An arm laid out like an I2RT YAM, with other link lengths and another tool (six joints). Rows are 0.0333 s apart.
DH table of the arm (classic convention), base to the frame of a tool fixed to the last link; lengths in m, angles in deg. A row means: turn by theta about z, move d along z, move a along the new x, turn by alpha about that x. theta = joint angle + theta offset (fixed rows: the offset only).
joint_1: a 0.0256  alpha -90  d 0.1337  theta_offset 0
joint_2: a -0.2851  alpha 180  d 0  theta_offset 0
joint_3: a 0.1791  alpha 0  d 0  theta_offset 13.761
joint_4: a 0.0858  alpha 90  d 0.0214  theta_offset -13.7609
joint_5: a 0  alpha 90  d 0.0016  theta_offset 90
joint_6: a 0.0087  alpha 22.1  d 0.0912  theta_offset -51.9
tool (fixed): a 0  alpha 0  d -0.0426  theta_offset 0
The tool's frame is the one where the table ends.
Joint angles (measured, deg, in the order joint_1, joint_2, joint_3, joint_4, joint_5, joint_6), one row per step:
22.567 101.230 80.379 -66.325 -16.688 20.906
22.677 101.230 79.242 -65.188 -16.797 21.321
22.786 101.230 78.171 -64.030 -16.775 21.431
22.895 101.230 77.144 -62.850 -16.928 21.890
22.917 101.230 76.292 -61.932 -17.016 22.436
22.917 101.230 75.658 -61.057 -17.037 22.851
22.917 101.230 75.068 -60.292 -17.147 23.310
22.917 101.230 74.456 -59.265 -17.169 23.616
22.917 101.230 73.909 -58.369 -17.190 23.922
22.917 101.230 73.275 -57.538 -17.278 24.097
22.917 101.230 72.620 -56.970 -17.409 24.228
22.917 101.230 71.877 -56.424 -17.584 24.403
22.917 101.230 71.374 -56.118 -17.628 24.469
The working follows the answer.
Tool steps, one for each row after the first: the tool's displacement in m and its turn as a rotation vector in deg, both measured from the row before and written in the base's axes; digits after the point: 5 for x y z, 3 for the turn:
-0.00076 0.00040 -0.00351 0.073 0.160 -0.282
-0.00045 0.00033 -0.00331 0.006 -0.057 0.003
-0.00051 0.00054 -0.00316 0.170 0.050 -0.322
-0.00054 0.00006 -0.00260 0.071 0.131 -0.495
0.00004 0.00011 -0.00194 0.087 -0.093 -0.395
-0.00015 0.00013 -0.00180 0.141 0.016 -0.431
0.00044 0.00027 -0.00187 0.164 -0.283 -0.290
0.00032 0.00021 -0.00166 0.139 -0.222 -0.290
-0.00008 0.00009 -0.00192 0.149 -0.095 -0.160
-0.00076 -0.00016 -0.00197 0.080 0.171 -0.114
-0.00112 -0.00026 -0.00223 0.075 0.303 -0.153
-0.00088 -0.00031 -0.00150 -0.040 0.219 -0.060

Tool pose at each row, in the base's axes (x y z in m, rotation vector in deg; rounded; the steps above come from the unrounded poses):
0.24367 0.07788 0.25101 -136.491 47.791 2.470
0.24291 0.07828 0.24750 -136.329 48.185 2.577
0.24246 0.07861 0.24419 -136.315 48.154 2.512
0.24195 0.07915 0.24103 -136.026 48.523 2.511
0.24141 0.07921 0.23843 -135.767 49.155 2.497
0.24145 0.07933 0.23649 -135.496 49.558 2.263
0.24131 0.07946 0.23469 -135.177 50.044 2.167
0.24175 0.07972 0.23282 -134.845 50.215 1.784
0.24207 0.07994 0.23115 -134.547 50.419 1.464
0.24199 0.08002 0.22923 -134.320 50.530 1.352
0.24123 0.07986 0.22726 -134.226 50.730 1.541
0.24011 0.07960 0.22503 -134.142 51.041 1.865
0.23923 0.07928 0.22353 -134.191 51.226 2.080

